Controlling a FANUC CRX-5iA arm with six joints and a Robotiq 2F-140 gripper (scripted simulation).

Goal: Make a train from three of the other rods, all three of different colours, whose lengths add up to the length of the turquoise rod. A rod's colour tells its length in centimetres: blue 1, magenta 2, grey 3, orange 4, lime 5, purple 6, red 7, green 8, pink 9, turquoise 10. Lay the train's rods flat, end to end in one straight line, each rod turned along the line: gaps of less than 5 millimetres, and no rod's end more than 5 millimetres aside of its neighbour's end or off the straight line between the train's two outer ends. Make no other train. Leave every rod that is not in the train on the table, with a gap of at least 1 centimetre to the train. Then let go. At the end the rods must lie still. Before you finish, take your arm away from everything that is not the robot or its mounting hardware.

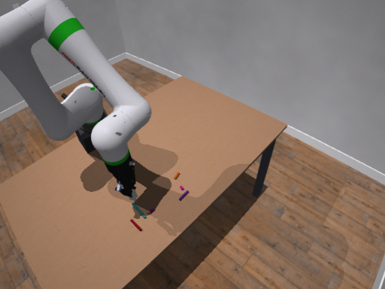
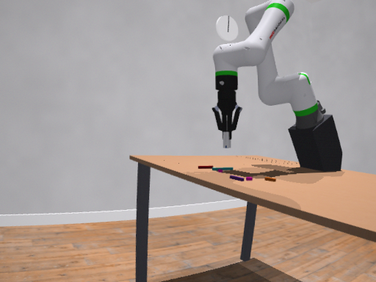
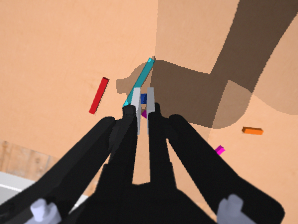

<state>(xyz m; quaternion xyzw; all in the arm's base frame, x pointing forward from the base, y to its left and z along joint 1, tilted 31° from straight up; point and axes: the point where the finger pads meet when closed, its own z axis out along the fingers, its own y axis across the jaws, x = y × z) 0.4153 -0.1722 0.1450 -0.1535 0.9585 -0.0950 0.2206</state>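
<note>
Right now the turquoise rod is 12 cm below my hand and 1 cm ahead of it. Round my hand: purple rod: 17 cm to the left, 14 cm ahead, 12 cm below; then blue rod: 3 cm below; then red rod: 12 cm below, 7 cm to the right, 4 cm ahead.
</note>
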